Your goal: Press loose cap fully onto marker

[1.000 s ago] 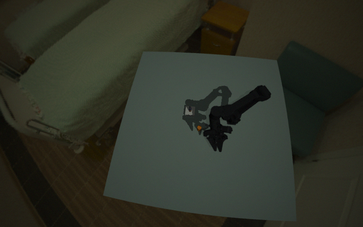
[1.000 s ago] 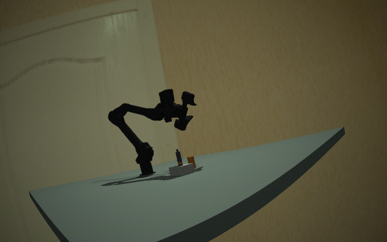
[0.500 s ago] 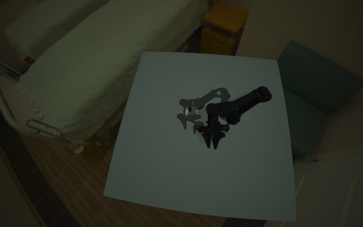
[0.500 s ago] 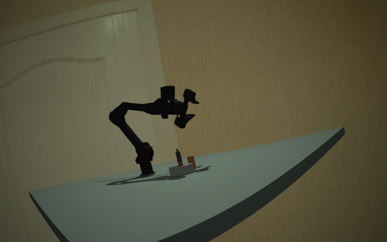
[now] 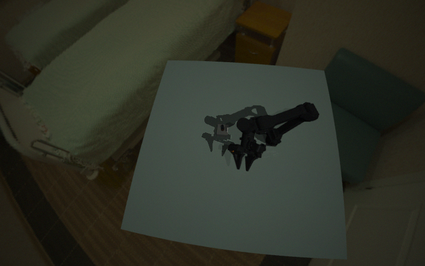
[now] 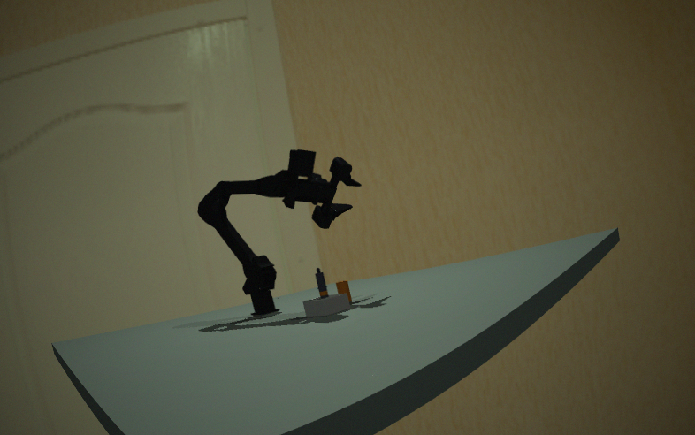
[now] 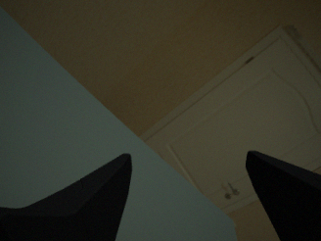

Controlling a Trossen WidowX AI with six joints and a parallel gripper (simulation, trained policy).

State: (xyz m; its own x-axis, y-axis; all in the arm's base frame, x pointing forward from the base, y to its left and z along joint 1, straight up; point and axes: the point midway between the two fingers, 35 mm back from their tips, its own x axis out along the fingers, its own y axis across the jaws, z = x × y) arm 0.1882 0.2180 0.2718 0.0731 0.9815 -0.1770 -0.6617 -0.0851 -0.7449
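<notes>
Now: gripper tip 50 mm short of the orange cap, 160 mm to the left of it and 240 mm above it. Also, from my gripper tip: holder block (120 mm ahead, 290 mm to the right, 250 mm below).
</notes>
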